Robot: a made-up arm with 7 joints.
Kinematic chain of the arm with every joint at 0, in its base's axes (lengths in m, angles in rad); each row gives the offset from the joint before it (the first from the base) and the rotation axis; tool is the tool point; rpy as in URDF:
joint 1: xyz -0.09 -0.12 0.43 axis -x
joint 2: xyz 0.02 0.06 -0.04 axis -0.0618 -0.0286 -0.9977
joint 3: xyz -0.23 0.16 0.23 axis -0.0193 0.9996 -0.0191
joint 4: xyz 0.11 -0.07 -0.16 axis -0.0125 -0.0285 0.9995
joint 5: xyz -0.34 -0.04 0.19 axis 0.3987 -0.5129 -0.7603
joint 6: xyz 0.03 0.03 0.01 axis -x
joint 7: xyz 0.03 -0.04 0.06 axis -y
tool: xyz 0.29 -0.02 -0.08 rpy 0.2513 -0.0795 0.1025
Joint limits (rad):
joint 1: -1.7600..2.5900
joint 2: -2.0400..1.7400
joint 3: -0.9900..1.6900
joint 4: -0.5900..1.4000
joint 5: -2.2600..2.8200
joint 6: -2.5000..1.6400
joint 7: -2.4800..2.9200
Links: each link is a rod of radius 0.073 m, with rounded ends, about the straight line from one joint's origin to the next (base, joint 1, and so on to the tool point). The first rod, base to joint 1, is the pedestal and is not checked.
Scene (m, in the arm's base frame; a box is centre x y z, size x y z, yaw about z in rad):
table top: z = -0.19
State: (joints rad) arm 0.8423 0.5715 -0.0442 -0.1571 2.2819 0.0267 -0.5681
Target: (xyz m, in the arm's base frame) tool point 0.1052 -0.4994 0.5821
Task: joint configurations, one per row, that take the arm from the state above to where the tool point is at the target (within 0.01 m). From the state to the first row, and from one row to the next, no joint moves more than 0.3 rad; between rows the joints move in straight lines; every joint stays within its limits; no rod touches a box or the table.
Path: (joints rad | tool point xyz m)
1: 0.7039 0.3132 -0.0578 0.0321 2.3035 0.0313 -0.5037 | -0.5671 -0.0876 0.5314
2: 0.5655 0.0548 -0.0713 0.2213 2.3251 0.0358 -0.4393 | -0.4766 -0.2647 0.6390
3: 0.4271 -0.2035 -0.0849 0.4105 2.3467 0.0404 -0.3748 | -0.3137 -0.4193 0.6731
4: 0.2887 -0.4619 -0.0985 0.5998 2.3683 0.0450 -0.3104 | -0.1071 -0.5067 0.6437
5: 0.1503 -0.7202 -0.1120 0.7890 2.3899 0.0495 -0.2460 | 0.1052 -0.4994 0.5821

